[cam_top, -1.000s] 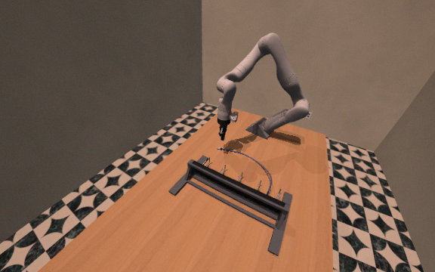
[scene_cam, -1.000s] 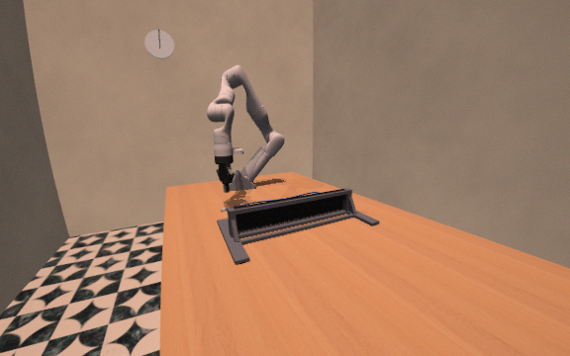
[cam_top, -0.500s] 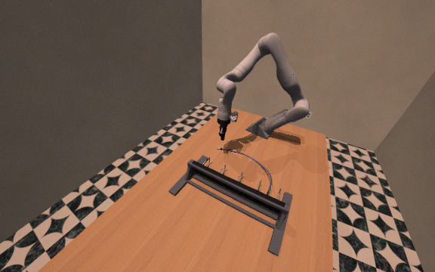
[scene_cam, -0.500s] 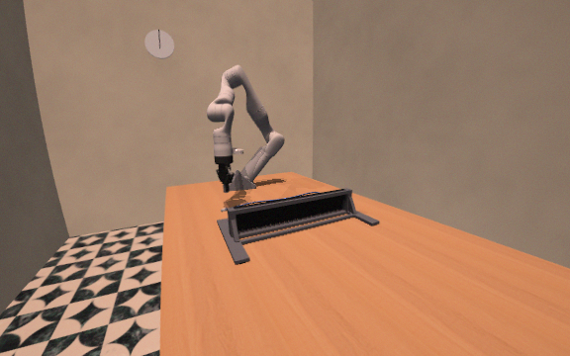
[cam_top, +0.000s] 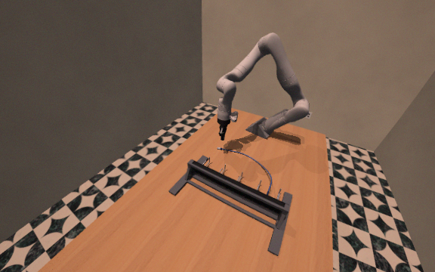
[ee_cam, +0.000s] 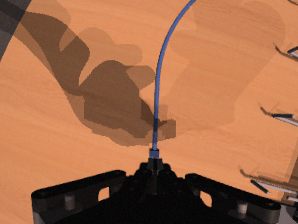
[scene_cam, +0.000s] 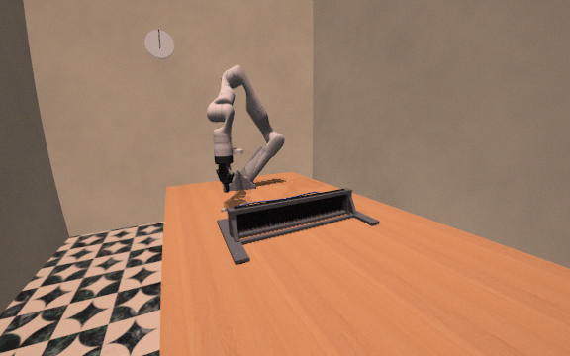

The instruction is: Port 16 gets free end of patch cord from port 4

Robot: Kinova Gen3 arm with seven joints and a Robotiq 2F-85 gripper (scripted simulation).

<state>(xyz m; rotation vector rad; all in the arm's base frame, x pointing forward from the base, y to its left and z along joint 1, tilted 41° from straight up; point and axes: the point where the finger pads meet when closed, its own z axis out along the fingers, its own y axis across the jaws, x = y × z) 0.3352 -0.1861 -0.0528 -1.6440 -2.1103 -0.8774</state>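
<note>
Right now the patch cord plug is 10 mm ahead of my hand, 20 mm to the right of it and 90 mm below it.
</note>
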